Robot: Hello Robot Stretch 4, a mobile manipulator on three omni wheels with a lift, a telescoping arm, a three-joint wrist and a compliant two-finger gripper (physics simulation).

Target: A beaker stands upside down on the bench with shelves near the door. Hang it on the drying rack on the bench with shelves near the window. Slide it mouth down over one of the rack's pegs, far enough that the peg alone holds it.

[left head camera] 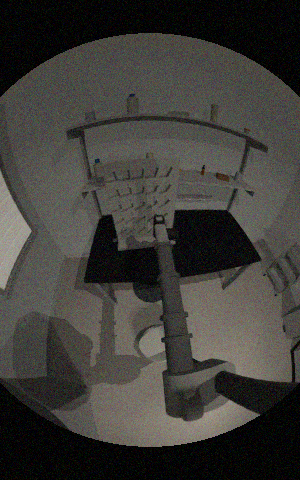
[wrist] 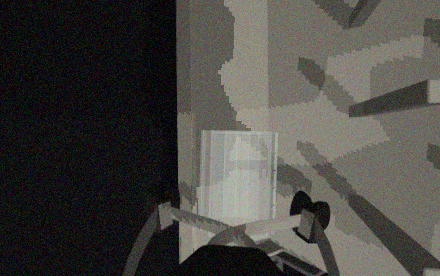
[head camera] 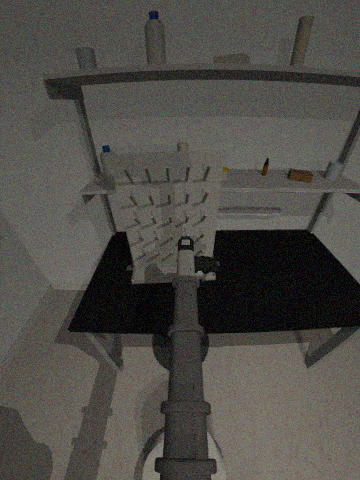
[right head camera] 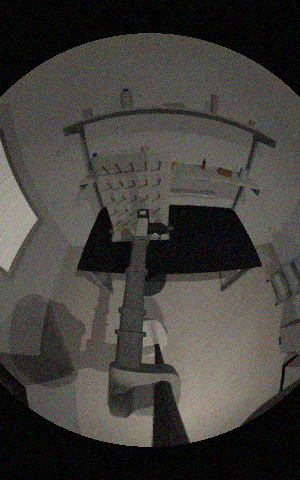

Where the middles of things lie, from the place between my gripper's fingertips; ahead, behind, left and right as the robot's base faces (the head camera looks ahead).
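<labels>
Clear beaker [wrist: 238, 169], 20 mm left of my hand.
</labels>
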